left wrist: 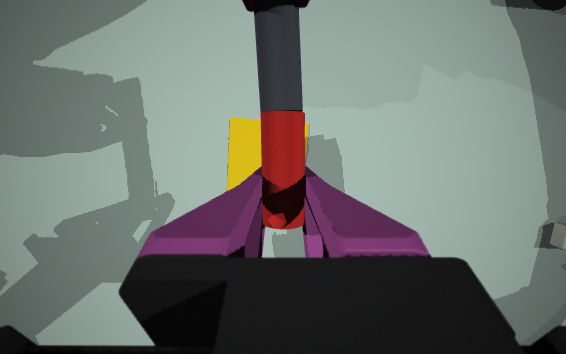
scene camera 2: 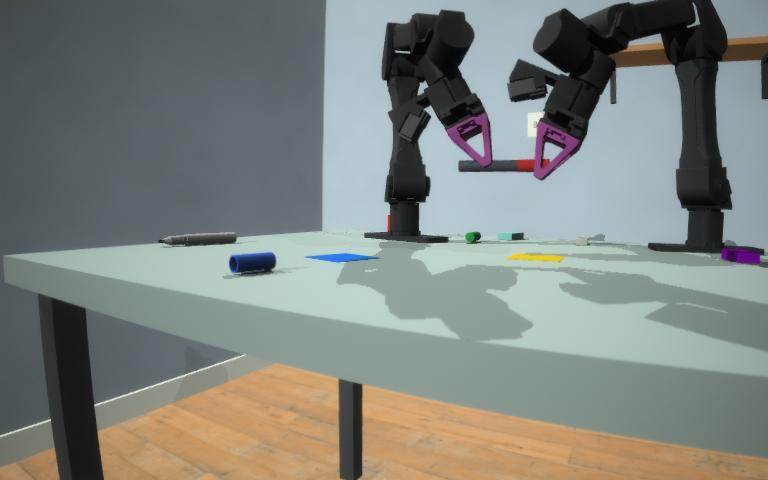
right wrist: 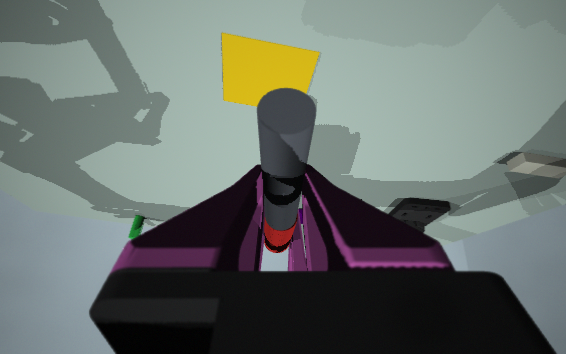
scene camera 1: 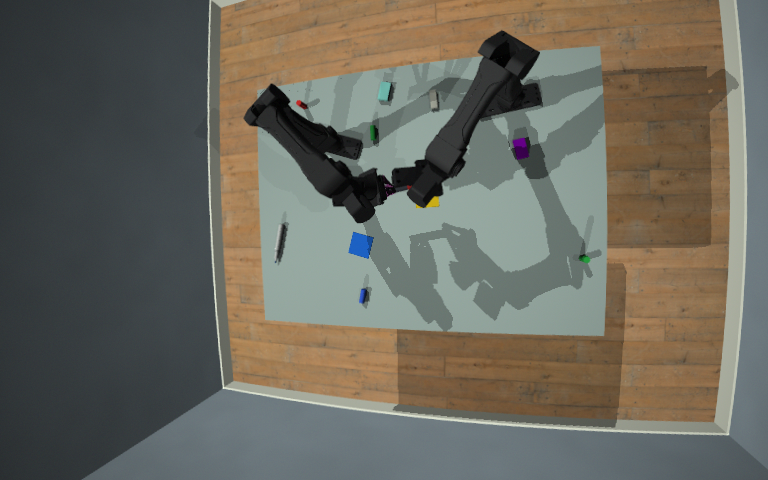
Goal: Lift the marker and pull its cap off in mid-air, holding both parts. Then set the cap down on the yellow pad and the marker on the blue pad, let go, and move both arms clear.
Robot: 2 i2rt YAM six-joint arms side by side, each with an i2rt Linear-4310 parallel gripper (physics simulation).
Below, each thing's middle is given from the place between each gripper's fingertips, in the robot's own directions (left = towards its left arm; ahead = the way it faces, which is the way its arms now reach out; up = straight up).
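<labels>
From my left hand, the yellow pad (right wrist: 251, 68) is 2 cm ahead and 12 cm below, and the blue cap (scene camera 2: 254, 262) is 27 cm to the right, 32 cm ahead and 11 cm below.
As for my right gripper, it's 20 mm short of the yellow pad, 80 mm to the right of it and 130 mm above it. The blue cap, measured from that right hand, is 200 mm to the right, 320 mm ahead and 120 mm below.
</labels>
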